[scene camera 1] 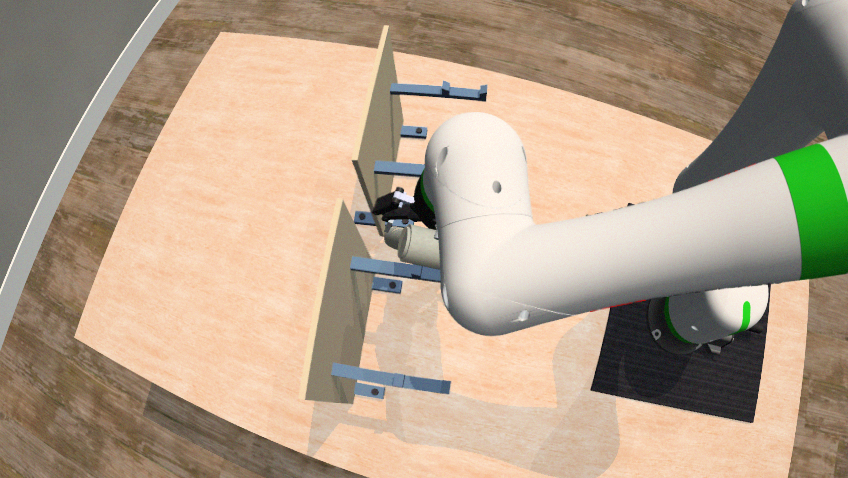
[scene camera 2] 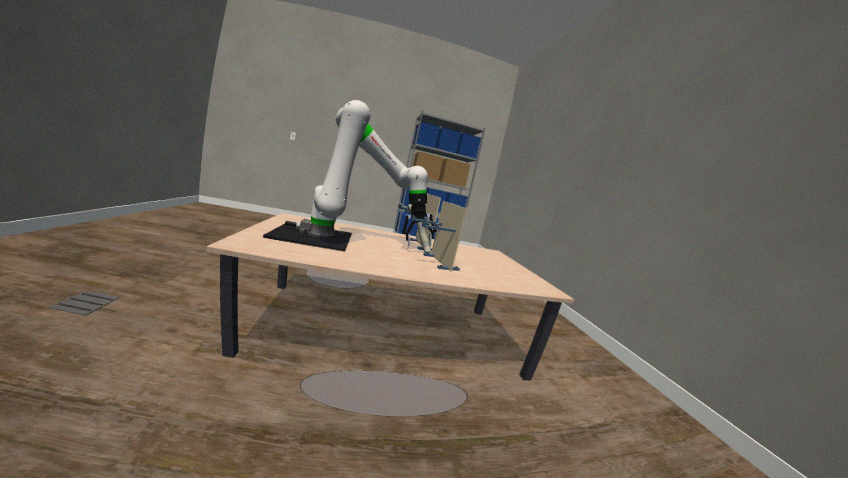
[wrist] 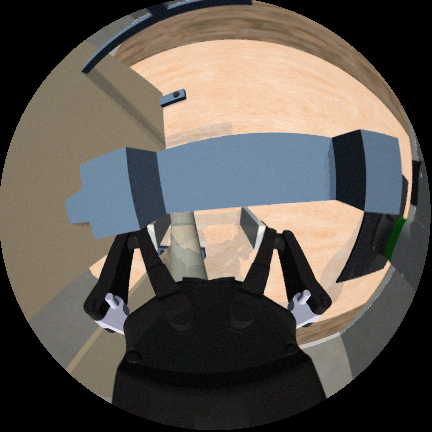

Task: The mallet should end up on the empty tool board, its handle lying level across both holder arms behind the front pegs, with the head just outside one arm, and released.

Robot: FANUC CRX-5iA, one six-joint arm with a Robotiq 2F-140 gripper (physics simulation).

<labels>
my gripper: open, touches a cream mallet (scene camera 1: 416, 245)
</labels>
